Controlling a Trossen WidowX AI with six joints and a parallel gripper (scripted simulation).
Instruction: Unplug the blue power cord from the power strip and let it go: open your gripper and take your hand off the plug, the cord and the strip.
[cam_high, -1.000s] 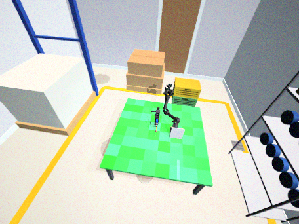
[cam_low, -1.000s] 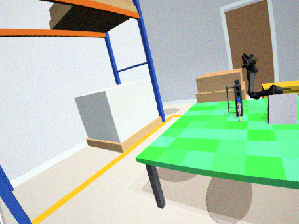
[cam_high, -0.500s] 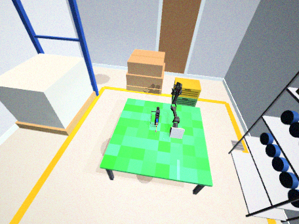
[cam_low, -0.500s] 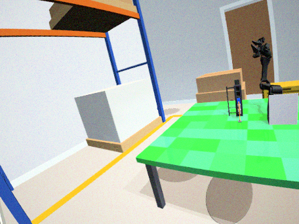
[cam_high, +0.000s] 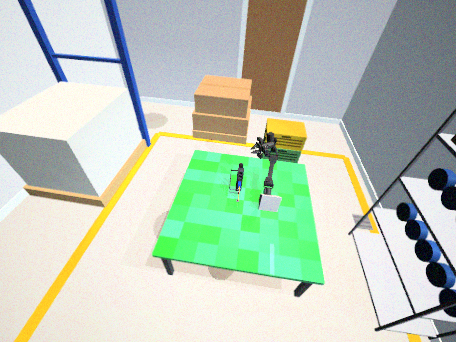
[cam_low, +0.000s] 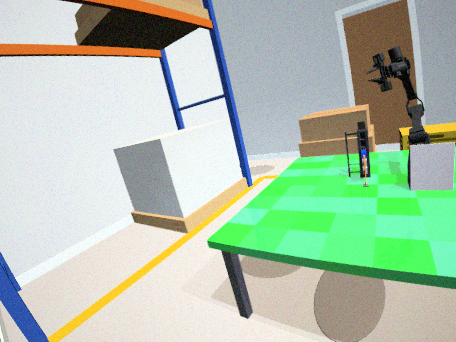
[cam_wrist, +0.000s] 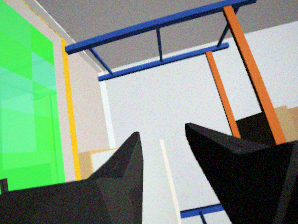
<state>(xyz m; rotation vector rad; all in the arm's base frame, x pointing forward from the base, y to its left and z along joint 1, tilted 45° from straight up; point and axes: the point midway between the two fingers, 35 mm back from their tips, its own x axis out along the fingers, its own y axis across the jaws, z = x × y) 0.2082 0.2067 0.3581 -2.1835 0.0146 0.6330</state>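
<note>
My gripper tip is 38 cm above the blue plug, 6 cm short of it and 1 cm to the left of it.
</note>
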